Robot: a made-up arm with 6 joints.
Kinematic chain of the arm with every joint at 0, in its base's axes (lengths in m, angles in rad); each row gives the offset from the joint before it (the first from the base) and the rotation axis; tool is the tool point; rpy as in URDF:
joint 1: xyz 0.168 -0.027 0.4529 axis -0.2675 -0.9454 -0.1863
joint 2: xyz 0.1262 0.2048 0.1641 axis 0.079 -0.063 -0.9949
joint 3: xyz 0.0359 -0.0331 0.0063 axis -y
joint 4: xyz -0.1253 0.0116 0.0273 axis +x
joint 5: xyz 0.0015 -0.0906 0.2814 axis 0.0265 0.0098 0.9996
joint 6: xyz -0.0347 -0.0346 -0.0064 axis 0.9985 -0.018 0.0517
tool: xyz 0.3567 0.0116 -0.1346 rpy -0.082 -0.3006 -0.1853
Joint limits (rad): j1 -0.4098..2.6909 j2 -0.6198..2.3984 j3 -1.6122..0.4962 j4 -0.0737..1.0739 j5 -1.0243..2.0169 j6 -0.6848..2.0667
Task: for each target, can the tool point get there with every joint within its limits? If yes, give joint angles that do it. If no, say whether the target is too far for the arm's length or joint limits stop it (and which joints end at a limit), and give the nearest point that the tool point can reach.
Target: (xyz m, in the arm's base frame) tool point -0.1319 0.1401 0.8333
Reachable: yes | joints 0.5742 1.8305 -0.0199 0.6643 0.4339 1.5625
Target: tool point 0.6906 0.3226 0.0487
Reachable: no: joint limits stop it (at a limit: joint 1, joint 2, joint 5, joint 6) | nearest point 0.5878 0.3052 0.1117 | short by 0.122 m
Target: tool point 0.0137 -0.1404 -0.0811
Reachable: no: joint limits stop it (at a limit: joint 1, joint 3, joint 6) | nearest point 0.0226 -0.0851 -0.0427 | short by 0.068 m
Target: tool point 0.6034 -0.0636 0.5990
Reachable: yes | joints -0.1682 -0.0629 -0.5047 0.1957 -0.5157 0.4561
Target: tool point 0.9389 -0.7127 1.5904
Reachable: no: too far | nearest point 0.5603 -0.1877 0.9986 | short by 0.877 m
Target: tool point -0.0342 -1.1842 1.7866
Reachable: no: too far | nearest point 0.1497 -0.2620 1.0081 | short by 1.221 m
